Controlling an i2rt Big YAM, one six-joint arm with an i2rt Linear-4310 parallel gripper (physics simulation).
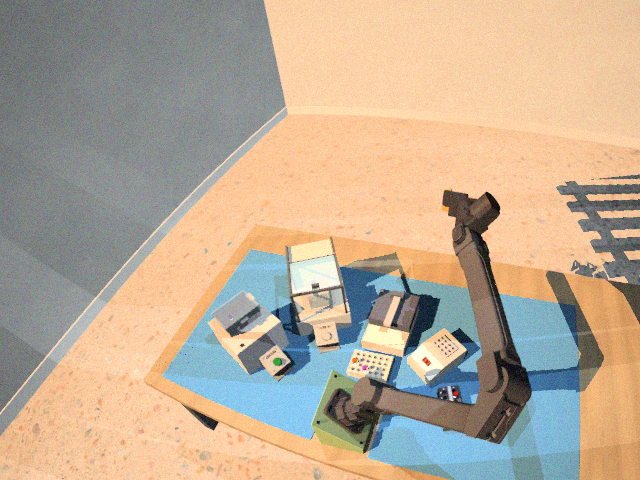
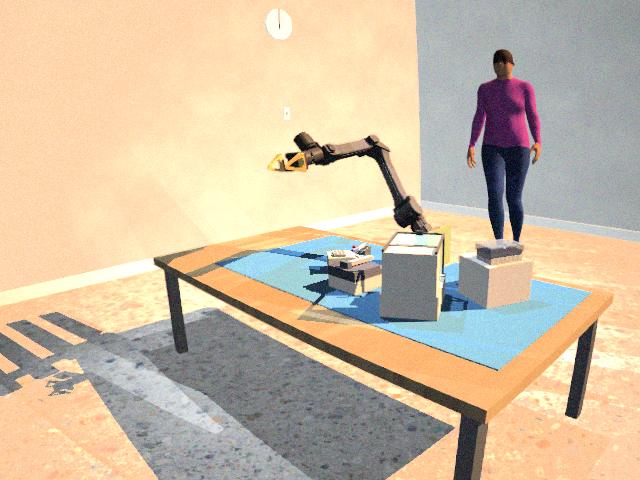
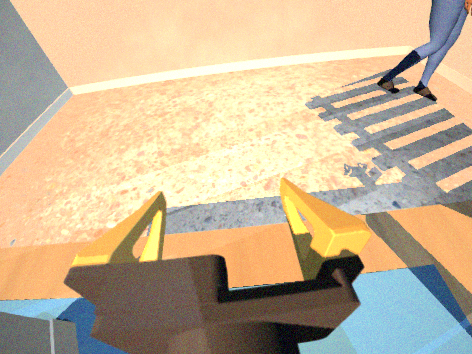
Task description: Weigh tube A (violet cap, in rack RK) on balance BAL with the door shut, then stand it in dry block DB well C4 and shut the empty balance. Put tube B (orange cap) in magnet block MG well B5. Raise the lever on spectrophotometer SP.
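Observation:
The violet cap of tube A (image 1: 364, 367) and the orange cap of tube B (image 1: 354, 360) show in the pale rack (image 1: 386, 369), beside the arm's green base. The glass-sided balance (image 1: 316, 273) (image 2: 410, 284) stands behind; its door's position is unclear. The white block with a grid of wells and a red display (image 1: 427, 361) looks like the dry block. A small dark block (image 1: 448, 393) with a red spot lies near the arm; I cannot tell whether it is the magnet block. My gripper (image 1: 445, 200) (image 2: 286, 164) (image 3: 222, 190) is open and empty, high beyond the table's edge, far from the tubes.
An instrument with a grey lid and green button (image 1: 248, 330) (image 2: 493, 281) stands left of the balance. A dark-lidded instrument (image 1: 390, 322) (image 2: 354, 281) stands right of it. I cannot tell which is the spectrophotometer. A person (image 2: 509, 113) stands beyond the table.

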